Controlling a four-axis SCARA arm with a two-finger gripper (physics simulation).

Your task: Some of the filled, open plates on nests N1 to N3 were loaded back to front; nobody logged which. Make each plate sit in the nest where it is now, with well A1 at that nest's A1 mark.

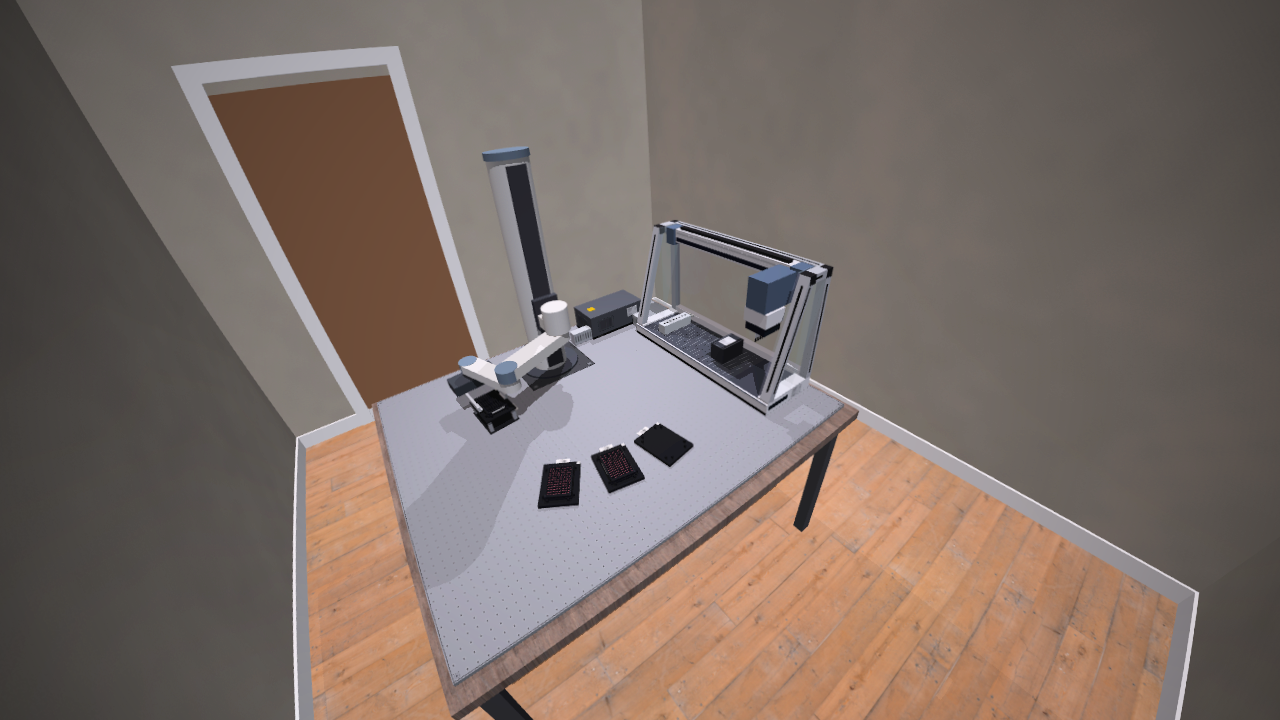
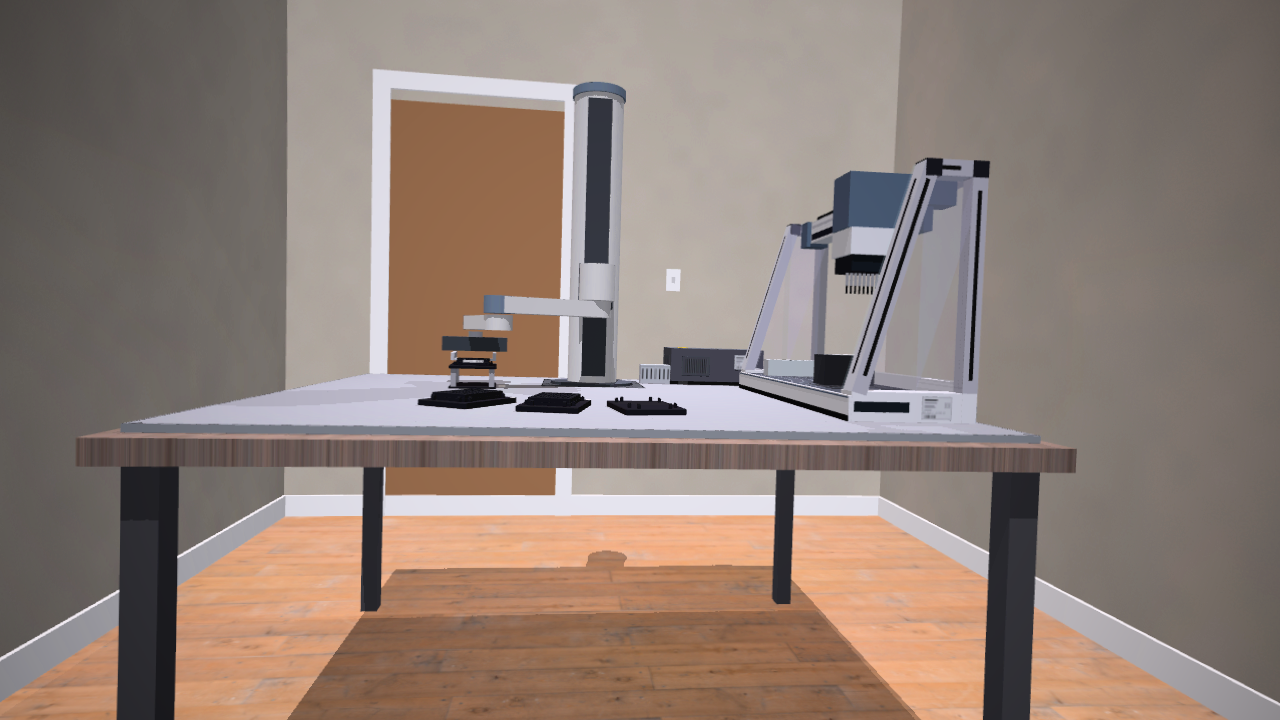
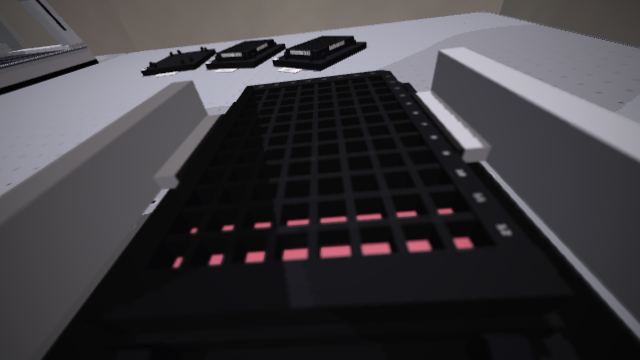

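Note:
My gripper (image 1: 489, 409) (image 2: 472, 361) (image 3: 314, 90) is shut on a black, open well plate (image 3: 330, 281), gripping its two long sides. Pink filling shows in its nearest rows, and the number 12 seems to stand at the near right corner. The plate is level, at the top of a small stand (image 1: 503, 423) at the table's left; whether they touch is unclear. Another filled black plate (image 1: 559, 481) (image 2: 467, 394) (image 3: 322, 46) sits in the left nest, and one (image 1: 616, 463) (image 2: 553, 397) (image 3: 250, 48) in the middle nest. The right nest (image 1: 663, 444) (image 2: 646, 407) (image 3: 182, 61) holds no plate. A1 marks are unreadable.
The arm's column (image 1: 514, 241) (image 2: 599, 223) stands at the back of the table. A gantry machine (image 1: 700, 368) (image 2: 908, 407) stands on the right, with a blue head (image 1: 769, 291) (image 2: 866, 201). A dark box (image 1: 608, 313) (image 2: 707, 365) stands between them.

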